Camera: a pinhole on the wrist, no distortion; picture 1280 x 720 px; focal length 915.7 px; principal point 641.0 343.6 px. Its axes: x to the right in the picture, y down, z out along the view. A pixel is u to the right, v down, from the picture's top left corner.
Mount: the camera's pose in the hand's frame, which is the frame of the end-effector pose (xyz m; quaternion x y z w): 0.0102 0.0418 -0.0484 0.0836 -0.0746 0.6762 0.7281
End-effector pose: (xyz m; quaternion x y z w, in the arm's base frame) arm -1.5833 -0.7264 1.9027 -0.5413 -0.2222 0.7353 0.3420
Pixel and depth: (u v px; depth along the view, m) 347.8 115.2 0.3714
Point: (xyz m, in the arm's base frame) -1.8282 -0.5342 2.0449
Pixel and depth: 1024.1 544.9 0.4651
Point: -2.0320 -0.8527 1.9992
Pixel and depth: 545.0 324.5 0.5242
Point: -1.9797 -0.6063 2.1222
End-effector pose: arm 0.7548 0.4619 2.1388 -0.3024 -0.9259 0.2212 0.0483
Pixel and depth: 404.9 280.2 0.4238
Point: 0.5653 0.2362 1.9029
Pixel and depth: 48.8 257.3 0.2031
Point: 0.6400 0.3328 2.0883
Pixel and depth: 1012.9 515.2 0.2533
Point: 0.7761 0.4247 1.9015
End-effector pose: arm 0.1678 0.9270 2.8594 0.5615 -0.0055 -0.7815 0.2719
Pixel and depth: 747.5 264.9 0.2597
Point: -0.0210 0.8389 2.9097
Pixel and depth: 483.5 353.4 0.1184
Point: 0.1092 0.9087 2.8742
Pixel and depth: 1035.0 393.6 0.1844
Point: 0.0678 0.8128 2.9332
